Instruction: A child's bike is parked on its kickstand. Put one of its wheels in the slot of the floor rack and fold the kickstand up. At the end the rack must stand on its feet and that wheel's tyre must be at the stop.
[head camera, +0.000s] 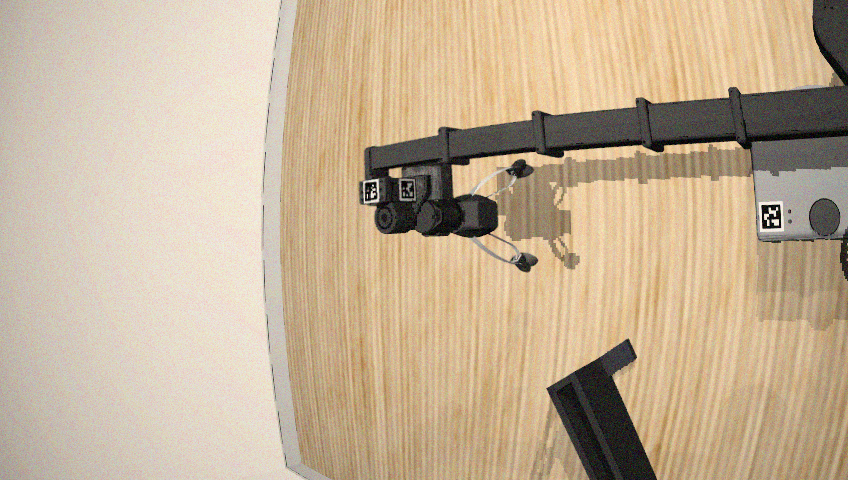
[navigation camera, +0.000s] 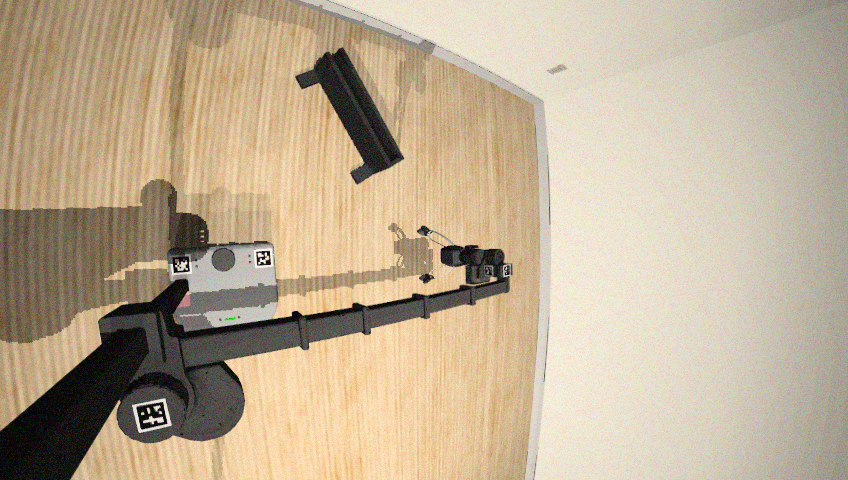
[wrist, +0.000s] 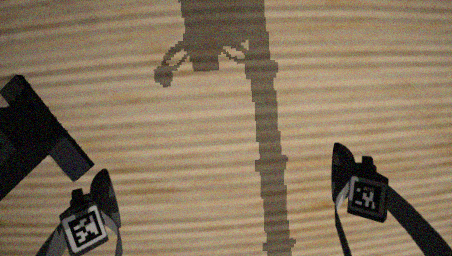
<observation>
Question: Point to my gripper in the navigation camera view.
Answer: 420, 254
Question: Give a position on a dark floor rack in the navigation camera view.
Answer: At 337, 76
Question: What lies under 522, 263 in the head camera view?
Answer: My gripper.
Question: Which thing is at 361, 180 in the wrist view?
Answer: My gripper.
</observation>
